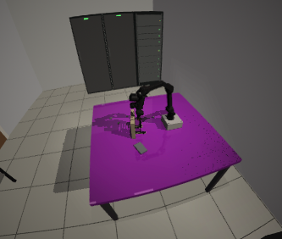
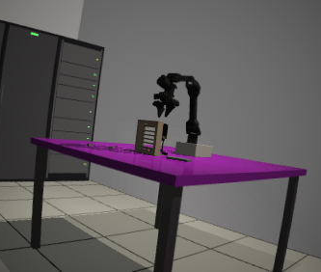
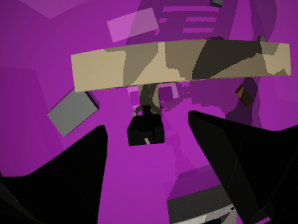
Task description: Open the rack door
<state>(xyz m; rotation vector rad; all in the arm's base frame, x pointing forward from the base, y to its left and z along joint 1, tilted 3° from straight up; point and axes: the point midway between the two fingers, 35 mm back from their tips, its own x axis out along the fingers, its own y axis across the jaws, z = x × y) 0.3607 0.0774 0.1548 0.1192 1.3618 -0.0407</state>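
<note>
Now: gripper tip 110 mm above the black upright handle, 30 mm past it and 10 mm to the right of it. Round my gripper tip: flat grey slab 210 mm below, 190 mm to the left, 10 mm ahead.
</note>
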